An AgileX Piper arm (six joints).
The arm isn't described. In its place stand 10 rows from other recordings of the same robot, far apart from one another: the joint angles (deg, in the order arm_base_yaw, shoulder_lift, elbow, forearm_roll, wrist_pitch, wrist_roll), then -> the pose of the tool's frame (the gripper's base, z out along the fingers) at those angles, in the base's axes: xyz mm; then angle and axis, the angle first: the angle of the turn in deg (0 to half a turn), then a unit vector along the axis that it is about.
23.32 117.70 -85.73 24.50 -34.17 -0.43 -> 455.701 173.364 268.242 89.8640 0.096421 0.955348 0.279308
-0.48 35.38 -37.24 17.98 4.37 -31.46 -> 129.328 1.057 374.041 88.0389 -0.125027 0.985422 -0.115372
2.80 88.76 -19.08 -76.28 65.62 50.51 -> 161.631 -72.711 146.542 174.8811 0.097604 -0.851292 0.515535
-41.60 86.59 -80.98 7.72 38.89 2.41 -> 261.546 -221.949 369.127 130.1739 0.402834 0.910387 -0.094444
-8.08 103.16 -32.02 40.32 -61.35 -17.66 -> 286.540 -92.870 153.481 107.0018 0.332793 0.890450 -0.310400
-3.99 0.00 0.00 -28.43 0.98 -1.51 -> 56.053 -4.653 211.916 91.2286 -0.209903 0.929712 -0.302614
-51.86 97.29 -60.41 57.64 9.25 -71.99 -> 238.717 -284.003 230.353 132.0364 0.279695 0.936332 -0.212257
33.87 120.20 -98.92 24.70 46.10 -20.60 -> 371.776 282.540 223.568 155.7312 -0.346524 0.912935 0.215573
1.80 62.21 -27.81 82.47 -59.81 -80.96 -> 179.029 -72.391 273.392 119.2234 0.286970 0.830170 -0.477982
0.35 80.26 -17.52 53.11 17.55 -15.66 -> 174.942 23.015 125.381 164.0733 0.280701 0.944077 0.172990
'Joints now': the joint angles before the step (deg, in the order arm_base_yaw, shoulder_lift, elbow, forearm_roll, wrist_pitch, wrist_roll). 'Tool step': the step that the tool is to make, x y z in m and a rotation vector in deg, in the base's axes. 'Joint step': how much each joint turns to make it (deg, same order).
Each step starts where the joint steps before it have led.
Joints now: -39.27 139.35 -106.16 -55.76 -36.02 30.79
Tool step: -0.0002 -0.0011 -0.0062 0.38 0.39 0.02
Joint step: -0.12 0.67 -0.01 -0.01 -0.19 -0.03
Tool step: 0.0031 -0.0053 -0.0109 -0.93 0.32 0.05
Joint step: -0.25 2.35 -2.19 -0.24 -0.13 -0.88
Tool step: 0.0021 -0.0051 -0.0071 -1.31 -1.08 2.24
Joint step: -0.66 2.43 -2.81 -1.96 -2.71 0.36
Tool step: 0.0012 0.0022 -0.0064 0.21 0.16 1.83
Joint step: 0.00 0.91 -0.38 -1.58 -1.53 0.97
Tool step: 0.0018 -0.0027 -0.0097 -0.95 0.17 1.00
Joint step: -0.24 1.99 -1.82 -1.08 -0.91 -0.34
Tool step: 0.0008 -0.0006 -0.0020 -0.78 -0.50 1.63
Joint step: -0.23 0.91 -1.23 -1.38 -1.59 0.32
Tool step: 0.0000 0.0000 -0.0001 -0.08 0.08 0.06
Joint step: -0.01 0.01 -0.03 -0.16 0.01 0.04
